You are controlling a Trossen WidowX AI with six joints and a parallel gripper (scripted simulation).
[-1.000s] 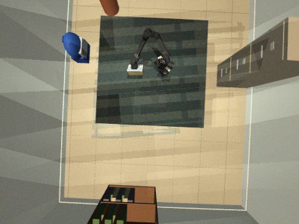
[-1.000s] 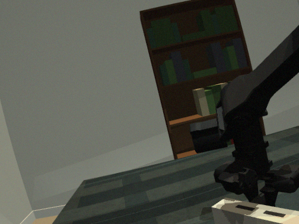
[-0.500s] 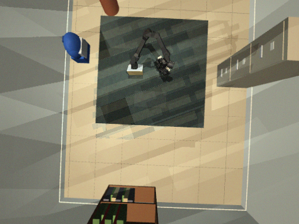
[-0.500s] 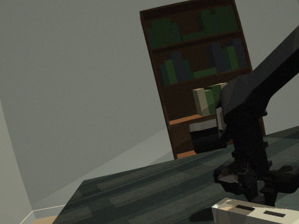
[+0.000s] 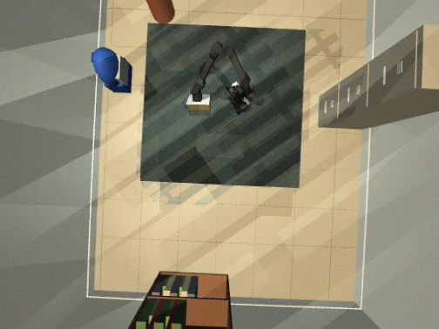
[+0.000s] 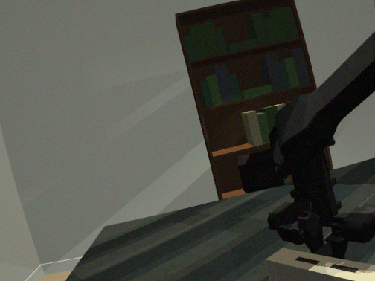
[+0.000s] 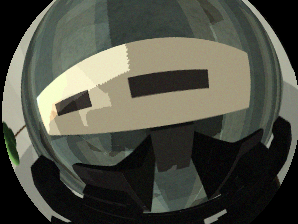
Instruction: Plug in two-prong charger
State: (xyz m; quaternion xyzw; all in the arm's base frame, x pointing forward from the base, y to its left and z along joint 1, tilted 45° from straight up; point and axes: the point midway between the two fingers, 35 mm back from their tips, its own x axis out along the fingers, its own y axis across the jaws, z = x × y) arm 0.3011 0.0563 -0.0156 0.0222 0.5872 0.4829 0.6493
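Right now my gripper tip is 10 mm short of the dark charger, 10 mm to the right of it and 10 mm below it.
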